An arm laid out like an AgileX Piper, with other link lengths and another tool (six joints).
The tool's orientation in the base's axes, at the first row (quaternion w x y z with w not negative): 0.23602, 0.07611, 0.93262, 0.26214
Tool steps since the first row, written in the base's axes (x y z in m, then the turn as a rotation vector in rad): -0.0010, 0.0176, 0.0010, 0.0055, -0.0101, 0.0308; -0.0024, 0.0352, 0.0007, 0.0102, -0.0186, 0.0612; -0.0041, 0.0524, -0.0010, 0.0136, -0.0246, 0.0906; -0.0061, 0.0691, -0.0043, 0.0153, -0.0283, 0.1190; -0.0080, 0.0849, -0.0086, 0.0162, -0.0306, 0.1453; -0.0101, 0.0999, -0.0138, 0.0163, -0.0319, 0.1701
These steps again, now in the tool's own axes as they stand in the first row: 0.0052, 0.0155, 0.0067, -0.0198, 0.0077, -0.0251; 0.0112, 0.0303, 0.0143, -0.0384, 0.0165, -0.0495; 0.0179, 0.0440, 0.0225, -0.0547, 0.0269, -0.0727; 0.0254, 0.0564, 0.0316, -0.0686, 0.0387, -0.0949; 0.0330, 0.0676, 0.0411, -0.0805, 0.0505, -0.1152; 0.0409, 0.0776, 0.0508, -0.0909, 0.0624, -0.1344
